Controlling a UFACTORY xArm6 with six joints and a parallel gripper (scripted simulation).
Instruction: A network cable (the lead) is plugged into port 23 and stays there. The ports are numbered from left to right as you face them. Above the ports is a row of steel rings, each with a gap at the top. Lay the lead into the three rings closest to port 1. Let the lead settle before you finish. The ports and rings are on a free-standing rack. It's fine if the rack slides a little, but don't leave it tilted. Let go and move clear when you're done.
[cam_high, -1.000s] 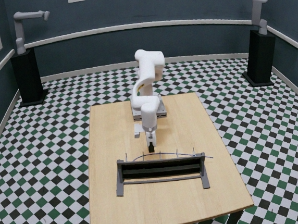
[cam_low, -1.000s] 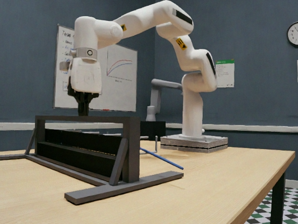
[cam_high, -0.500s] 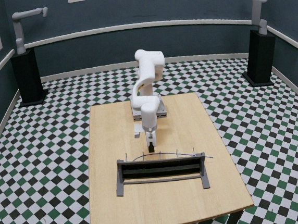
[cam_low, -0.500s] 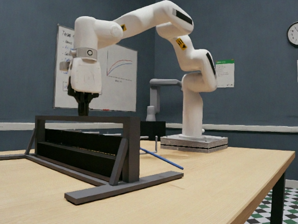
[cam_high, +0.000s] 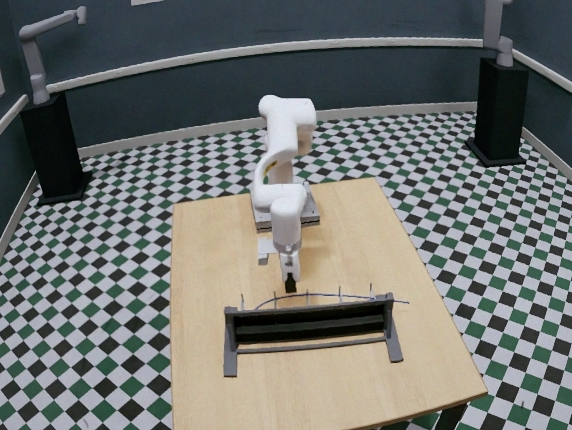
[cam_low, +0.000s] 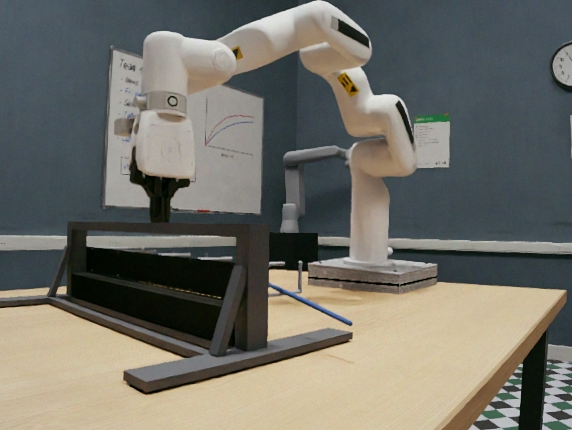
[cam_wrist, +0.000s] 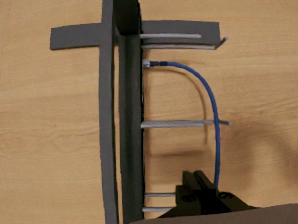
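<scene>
The grey rack is 100 mm below my hand, 60 mm ahead of it and 50 mm to the left of it.
</scene>
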